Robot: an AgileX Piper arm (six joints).
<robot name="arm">
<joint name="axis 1" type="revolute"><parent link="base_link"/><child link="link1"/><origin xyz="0.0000 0.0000 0.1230"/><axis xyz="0 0 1"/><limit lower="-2.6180" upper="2.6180"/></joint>
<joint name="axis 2" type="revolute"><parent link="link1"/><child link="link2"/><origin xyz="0.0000 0.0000 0.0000"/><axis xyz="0 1 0"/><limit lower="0.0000" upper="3.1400"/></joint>
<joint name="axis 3" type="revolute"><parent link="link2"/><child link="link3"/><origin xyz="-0.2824 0.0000 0.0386"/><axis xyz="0 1 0"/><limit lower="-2.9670" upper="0.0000"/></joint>
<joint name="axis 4" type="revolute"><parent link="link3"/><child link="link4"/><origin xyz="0.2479 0.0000 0.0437"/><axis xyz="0.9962 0 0.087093"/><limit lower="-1.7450" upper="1.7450"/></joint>
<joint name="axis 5" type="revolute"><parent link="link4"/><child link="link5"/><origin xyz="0.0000 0.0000 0.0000"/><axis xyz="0 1 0"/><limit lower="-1.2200" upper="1.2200"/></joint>
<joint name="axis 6" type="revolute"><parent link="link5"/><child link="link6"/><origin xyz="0.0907 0.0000 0.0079"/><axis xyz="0.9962 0 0.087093"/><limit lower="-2.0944" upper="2.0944"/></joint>
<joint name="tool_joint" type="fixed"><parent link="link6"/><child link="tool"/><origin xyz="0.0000 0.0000 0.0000" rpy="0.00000 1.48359 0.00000"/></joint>
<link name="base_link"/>
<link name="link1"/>
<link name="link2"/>
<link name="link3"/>
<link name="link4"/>
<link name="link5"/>
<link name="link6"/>
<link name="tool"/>
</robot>
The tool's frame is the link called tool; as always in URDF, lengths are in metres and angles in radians.
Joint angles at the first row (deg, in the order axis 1, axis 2, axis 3, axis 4, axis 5, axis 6):
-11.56 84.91 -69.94 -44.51 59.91 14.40
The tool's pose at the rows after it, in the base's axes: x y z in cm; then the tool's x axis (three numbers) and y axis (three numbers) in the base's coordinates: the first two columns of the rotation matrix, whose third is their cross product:
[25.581 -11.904 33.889 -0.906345 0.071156 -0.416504 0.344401 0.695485 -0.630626]
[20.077 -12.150 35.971 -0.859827 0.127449 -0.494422 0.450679 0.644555 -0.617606]
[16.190 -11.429 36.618 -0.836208 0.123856 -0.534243 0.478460 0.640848 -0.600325]
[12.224 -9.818 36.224 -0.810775 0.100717 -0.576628 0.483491 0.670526 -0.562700]
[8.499 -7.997 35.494 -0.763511 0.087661 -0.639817 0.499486 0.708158 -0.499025]
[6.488 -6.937 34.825 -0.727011 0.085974 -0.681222 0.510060 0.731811 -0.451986]
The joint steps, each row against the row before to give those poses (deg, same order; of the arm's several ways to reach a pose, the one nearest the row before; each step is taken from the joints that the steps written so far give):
-1.44 -5.08 2.21 -2.39 1.57 2.52
-3.46 -10.73 5.25 -0.67 1.08 0.59
-1.78 -8.46 4.46 1.62 -0.37 -2.52
-0.48 -10.00 5.84 3.75 -0.71 -3.37
-0.01 -10.35 5.00 4.89 -0.11 -2.60
0.00 -6.09 2.75 3.19 0.05 -1.13

